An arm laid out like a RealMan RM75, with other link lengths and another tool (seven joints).
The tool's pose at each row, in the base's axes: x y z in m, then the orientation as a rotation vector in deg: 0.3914 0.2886 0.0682 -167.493 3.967 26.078; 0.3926 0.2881 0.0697 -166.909 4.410 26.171; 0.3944 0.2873 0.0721 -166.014 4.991 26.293; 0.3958 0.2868 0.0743 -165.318 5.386 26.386; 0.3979 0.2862 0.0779 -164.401 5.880 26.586; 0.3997 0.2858 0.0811 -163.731 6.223 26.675; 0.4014 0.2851 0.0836 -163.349 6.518 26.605
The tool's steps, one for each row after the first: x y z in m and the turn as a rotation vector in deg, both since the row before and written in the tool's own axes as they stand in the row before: 0.0007 0.0001 -0.0019 0.592 -0.107 0.229; 0.0010 0.0002 -0.0029 0.900 -0.158 0.288; 0.0007 -0.0001 -0.0026 0.695 -0.126 0.188; 0.0009 -0.0004 -0.0041 0.899 -0.221 0.241; 0.0007 -0.0005 -0.0036 0.664 -0.126 0.160; 0.0008 -0.0001 -0.0030 0.406 0.017 0.147
